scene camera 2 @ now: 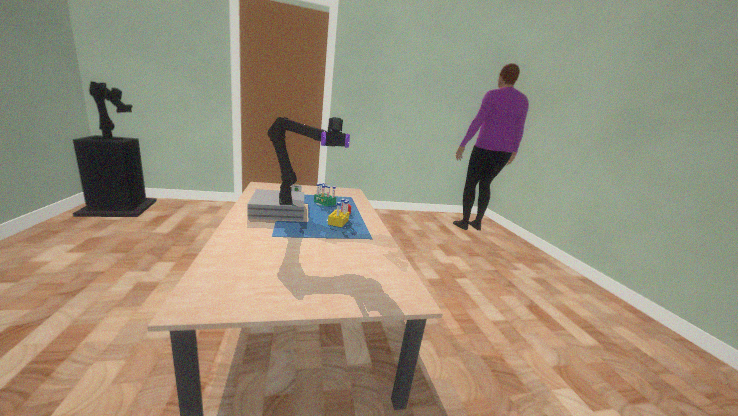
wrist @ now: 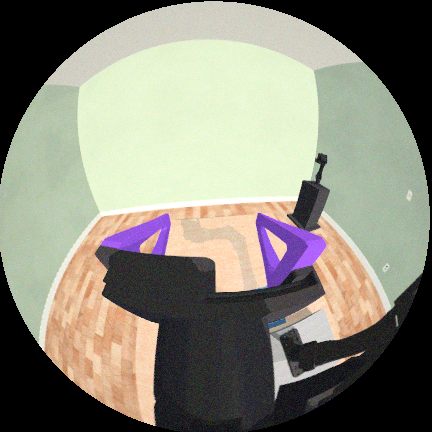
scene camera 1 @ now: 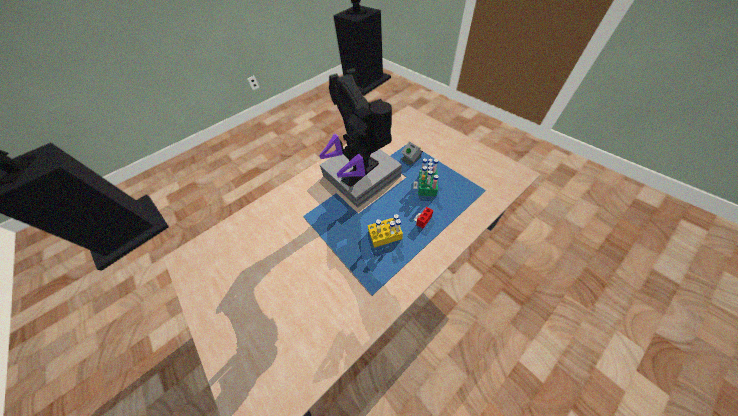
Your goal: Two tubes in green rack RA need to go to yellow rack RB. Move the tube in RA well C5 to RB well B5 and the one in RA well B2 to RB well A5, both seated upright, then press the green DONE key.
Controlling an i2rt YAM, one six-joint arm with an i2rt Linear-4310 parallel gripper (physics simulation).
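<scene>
Green rack RA stands on the blue mat with several upright, capped tubes. Yellow rack RB stands nearer the camera in the first scene view. It holds several upright tubes, one apart from a group at its right end. Well labels are too small to read. The grey box with the green DONE key is at the mat's far corner. My gripper is open and empty, high above the table and well away from both racks. The racks do not show in the wrist view.
A small red rack stands between the two racks, towards the mat's outer edge, with a small white item beside it. The arm stands on a grey stepped base beside the blue mat. A person stands beyond the table.
</scene>
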